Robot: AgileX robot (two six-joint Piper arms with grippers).
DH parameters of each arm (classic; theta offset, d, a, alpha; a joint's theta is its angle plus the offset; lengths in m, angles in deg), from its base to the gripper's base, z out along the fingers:
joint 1: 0 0.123 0 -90
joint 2: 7.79 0 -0.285 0
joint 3: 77.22 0 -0.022 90
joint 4: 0 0.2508 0 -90
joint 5: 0 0 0.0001 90
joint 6: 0 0.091 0 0
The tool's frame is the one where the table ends.
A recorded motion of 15 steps. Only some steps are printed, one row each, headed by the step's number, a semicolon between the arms.
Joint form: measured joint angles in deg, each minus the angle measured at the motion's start. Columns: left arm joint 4, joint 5, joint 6, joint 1, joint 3, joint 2; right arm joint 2, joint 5, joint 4, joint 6, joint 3, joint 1.
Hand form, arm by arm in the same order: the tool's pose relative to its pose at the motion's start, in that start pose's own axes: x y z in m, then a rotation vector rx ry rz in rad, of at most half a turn. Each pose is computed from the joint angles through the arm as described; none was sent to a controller.
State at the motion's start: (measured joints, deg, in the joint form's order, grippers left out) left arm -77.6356 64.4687 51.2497 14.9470 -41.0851 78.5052; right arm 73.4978 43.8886 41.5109 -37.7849 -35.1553 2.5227
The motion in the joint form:
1: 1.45 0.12 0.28 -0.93 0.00 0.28; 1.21 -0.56 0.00 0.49 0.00 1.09
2: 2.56 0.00 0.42 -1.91 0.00 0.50; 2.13 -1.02 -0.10 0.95 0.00 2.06
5: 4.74 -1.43 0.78 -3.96 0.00 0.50; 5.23 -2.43 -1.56 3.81 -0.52 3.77
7: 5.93 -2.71 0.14 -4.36 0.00 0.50; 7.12 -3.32 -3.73 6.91 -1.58 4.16
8: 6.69 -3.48 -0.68 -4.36 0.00 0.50; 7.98 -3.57 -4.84 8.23 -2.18 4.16
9: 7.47 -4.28 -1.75 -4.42 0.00 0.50; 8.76 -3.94 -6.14 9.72 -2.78 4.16
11: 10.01 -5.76 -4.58 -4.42 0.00 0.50; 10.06 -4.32 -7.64 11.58 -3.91 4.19
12: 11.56 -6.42 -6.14 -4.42 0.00 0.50; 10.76 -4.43 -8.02 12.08 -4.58 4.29
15: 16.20 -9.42 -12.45 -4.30 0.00 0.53; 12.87 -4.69 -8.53 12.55 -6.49 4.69
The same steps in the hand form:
1: 0.0032 0.0002 0.0035 -0.0067 0.0349 0.0180; -0.0002 0.0010 0.0058 -0.0030 0.0185 0.0024
2: 0.0059 0.0000 0.0069 -0.0128 0.0631 0.0327; -0.0001 0.0022 0.0104 -0.0046 0.0339 0.0022
5: 0.0104 -0.0009 0.0130 -0.0387 0.1030 0.0724; -0.0018 0.0007 0.0228 0.0117 0.0761 0.0271
7: 0.0110 0.0008 0.0140 -0.0650 0.1082 0.0754; -0.0060 -0.0029 0.0279 0.0395 0.0923 0.0518
8: 0.0109 0.0024 0.0139 -0.0831 0.1078 0.0684; -0.0083 -0.0051 0.0298 0.0528 0.0992 0.0614
9: 0.0110 0.0039 0.0140 -0.1017 0.1077 0.0579; -0.0108 -0.0074 0.0314 0.0691 0.1037 0.0705
11: 0.0118 0.0080 0.0134 -0.1481 0.1162 0.0329; -0.0155 -0.0103 0.0339 0.0874 0.1086 0.0827
12: 0.0124 0.0102 0.0129 -0.1733 0.1233 0.0207; -0.0184 -0.0110 0.0354 0.0916 0.1099 0.0848
15: 0.0128 0.0181 0.0109 -0.2632 0.1217 -0.0413; -0.0267 -0.0123 0.0406 0.0965 0.1143 0.0809

